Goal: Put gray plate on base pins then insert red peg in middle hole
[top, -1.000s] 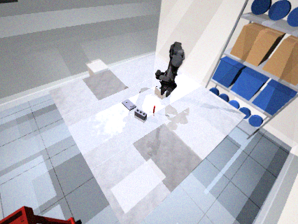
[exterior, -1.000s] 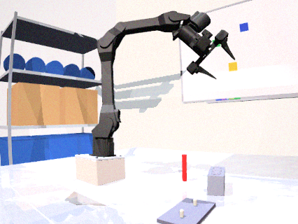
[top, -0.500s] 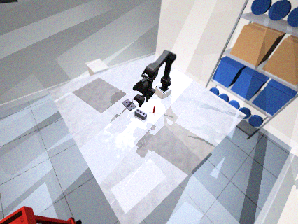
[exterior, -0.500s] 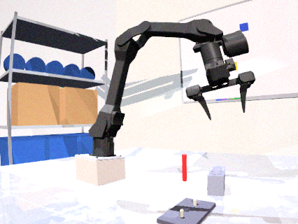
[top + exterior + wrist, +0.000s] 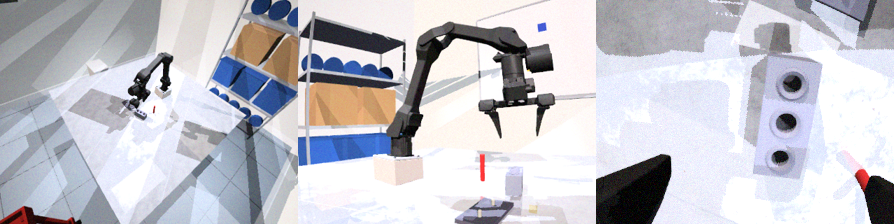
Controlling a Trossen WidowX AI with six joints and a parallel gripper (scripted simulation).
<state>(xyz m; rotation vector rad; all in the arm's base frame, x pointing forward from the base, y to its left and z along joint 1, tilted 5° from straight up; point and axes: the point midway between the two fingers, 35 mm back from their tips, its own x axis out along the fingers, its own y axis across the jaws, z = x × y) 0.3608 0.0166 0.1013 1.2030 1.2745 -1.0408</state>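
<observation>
My gripper tip is 10 mm past the gray plate and 100 mm above it. Also, from my gripper tip: base: 30 mm behind, 160 mm to the right, 130 mm below; then red peg: 120 mm behind, 60 mm to the left, 100 mm below.
</observation>
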